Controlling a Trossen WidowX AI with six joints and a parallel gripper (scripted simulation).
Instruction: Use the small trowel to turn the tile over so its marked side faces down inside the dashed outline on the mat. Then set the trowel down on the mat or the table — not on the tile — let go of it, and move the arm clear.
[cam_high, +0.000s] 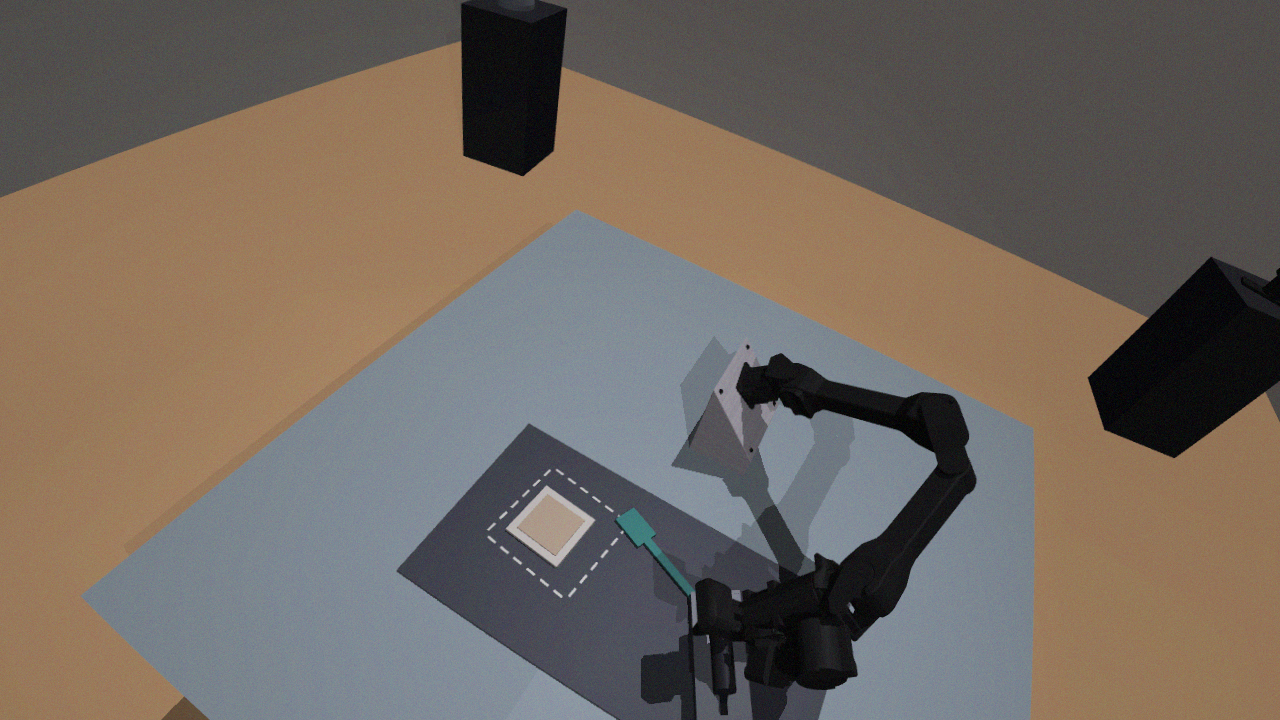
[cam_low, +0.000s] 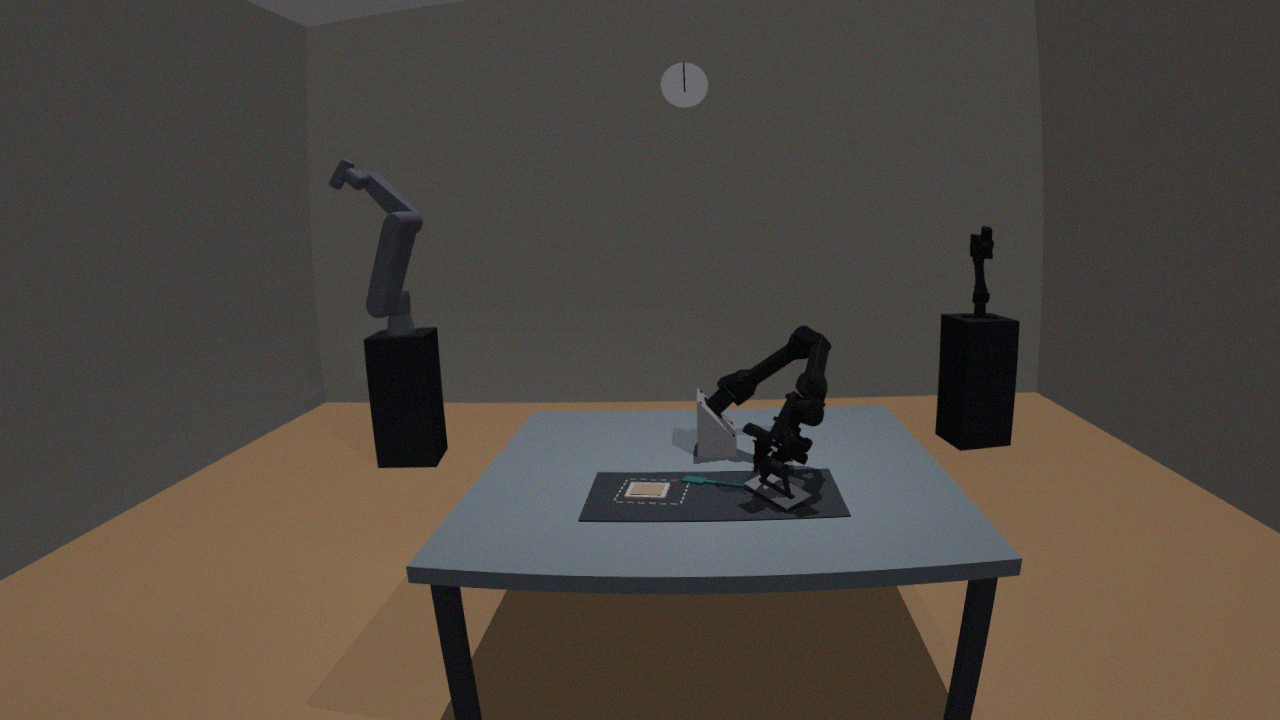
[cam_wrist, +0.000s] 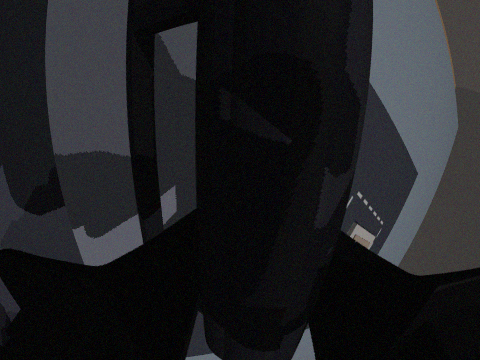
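Right now my gripper tip is 11 cm to the left of the dark mat, 8 cm above it and 5 cm past it. From my gripper tip the other things lie so: square tile: 27 cm to the right, 9 cm behind, 6 cm below; teal trowel: 12 cm behind, 10 cm to the right, 6 cm below.
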